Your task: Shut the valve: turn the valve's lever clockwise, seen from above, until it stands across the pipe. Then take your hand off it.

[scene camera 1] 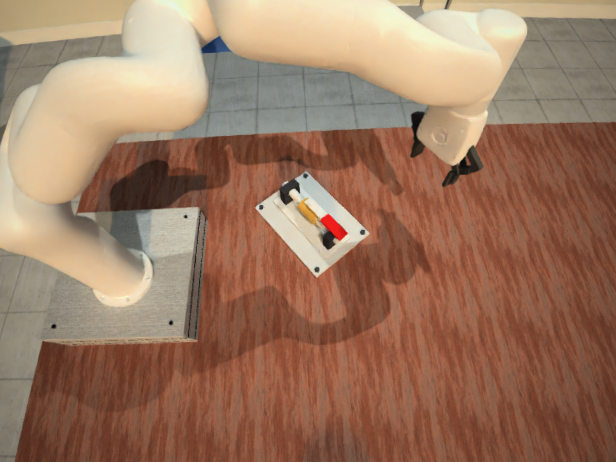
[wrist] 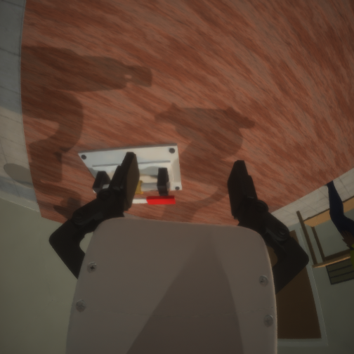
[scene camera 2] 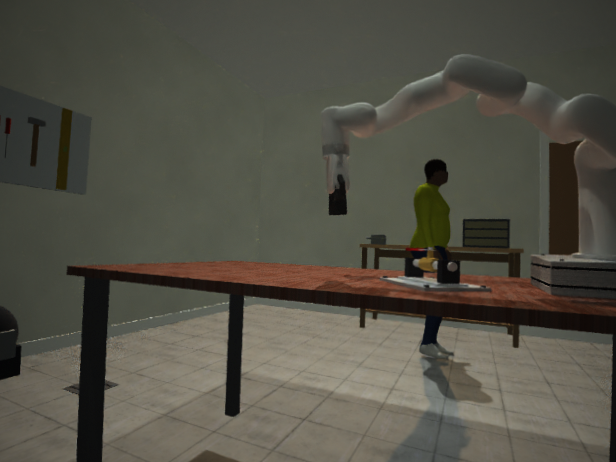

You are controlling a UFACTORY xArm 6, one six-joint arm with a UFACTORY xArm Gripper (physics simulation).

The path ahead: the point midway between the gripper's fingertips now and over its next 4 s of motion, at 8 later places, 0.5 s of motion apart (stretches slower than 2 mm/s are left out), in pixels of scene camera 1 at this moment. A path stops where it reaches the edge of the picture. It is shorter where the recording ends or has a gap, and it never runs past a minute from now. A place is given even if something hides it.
The gripper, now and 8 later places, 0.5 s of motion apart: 431,168; 416,146; 419,134; 412,166; 363,207; 322,224; 322,237; 335,230; 341,233
